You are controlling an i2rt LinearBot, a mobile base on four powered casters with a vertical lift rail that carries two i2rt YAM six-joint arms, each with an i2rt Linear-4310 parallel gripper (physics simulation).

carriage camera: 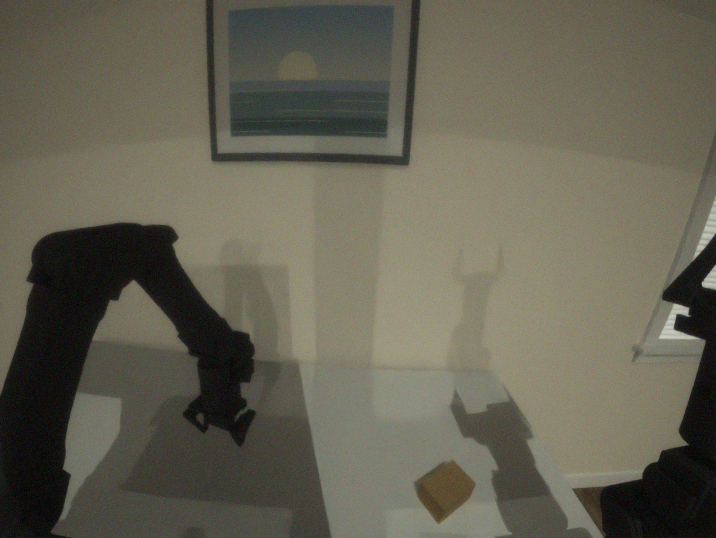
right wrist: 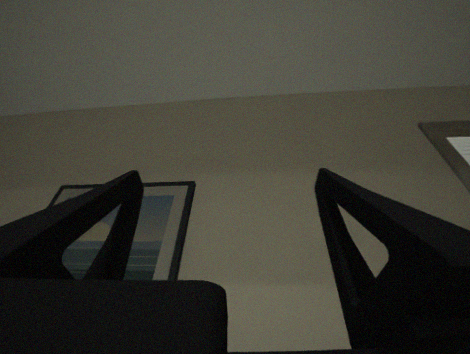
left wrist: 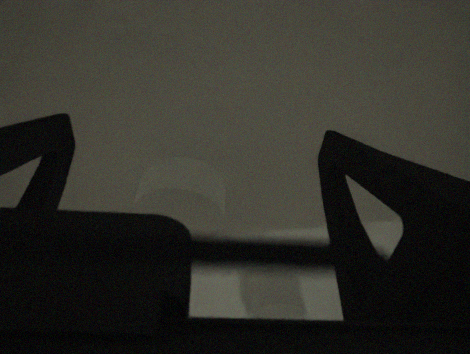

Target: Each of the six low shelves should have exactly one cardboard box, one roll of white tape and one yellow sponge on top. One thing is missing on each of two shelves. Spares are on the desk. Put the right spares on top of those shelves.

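Observation:
A brown cardboard box [carriage camera: 448, 487] sits turned at an angle on the white desk [carriage camera: 364, 439], right of centre near the bottom of the carriage view. My left gripper [carriage camera: 221, 437] [left wrist: 200, 137] is open and empty. It hangs over the shaded left part of the desk, well to the left of the box. My right gripper [right wrist: 228, 178] is open and empty, raised and facing the wall; in the carriage view part of it shows at the right edge. No low shelf, white tape roll or yellow sponge can be made out in these views.
The desk's far edge is by the beige wall [carriage camera: 532, 231]. A framed sunset picture [carriage camera: 310, 157] [right wrist: 184, 227] hangs above. A window [carriage camera: 671, 349] is at the right. Shadows of the arms fall on the wall and desk. A faint arch-shaped patch shows in the left wrist view.

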